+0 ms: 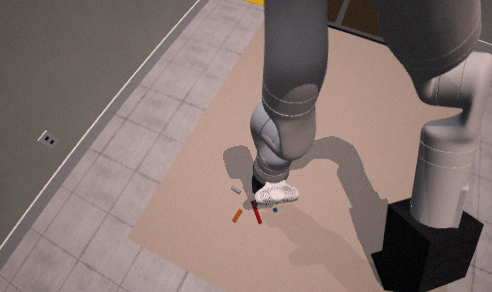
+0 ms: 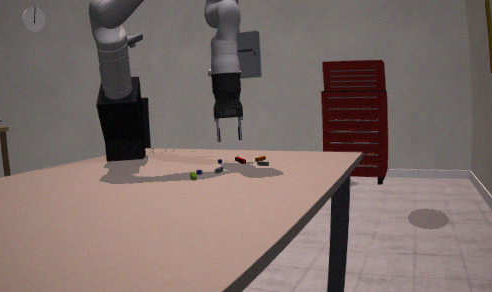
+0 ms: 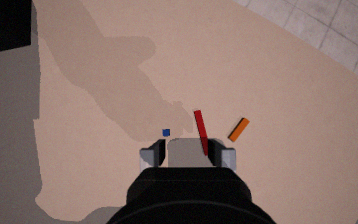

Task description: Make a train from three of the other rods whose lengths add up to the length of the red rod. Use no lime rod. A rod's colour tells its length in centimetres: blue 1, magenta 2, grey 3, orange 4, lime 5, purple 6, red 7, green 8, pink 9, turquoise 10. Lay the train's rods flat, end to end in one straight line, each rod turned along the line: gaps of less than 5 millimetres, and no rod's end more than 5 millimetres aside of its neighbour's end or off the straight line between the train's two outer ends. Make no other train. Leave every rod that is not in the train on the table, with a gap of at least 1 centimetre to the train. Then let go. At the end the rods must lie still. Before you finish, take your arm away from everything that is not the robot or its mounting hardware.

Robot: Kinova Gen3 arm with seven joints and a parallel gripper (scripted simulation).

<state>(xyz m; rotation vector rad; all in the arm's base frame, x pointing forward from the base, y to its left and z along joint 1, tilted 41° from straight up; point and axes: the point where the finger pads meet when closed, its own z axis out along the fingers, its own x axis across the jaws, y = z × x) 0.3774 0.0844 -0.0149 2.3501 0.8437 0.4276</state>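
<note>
The red rod is 70 mm below my hand, 30 mm to the left of it and 20 mm ahead of it. The rest, counted from my hand: orange rod 70 mm below, 60 mm to the left, 60 mm ahead; lime rod 200 mm to the right, 70 mm below, 10 mm ahead.
</note>
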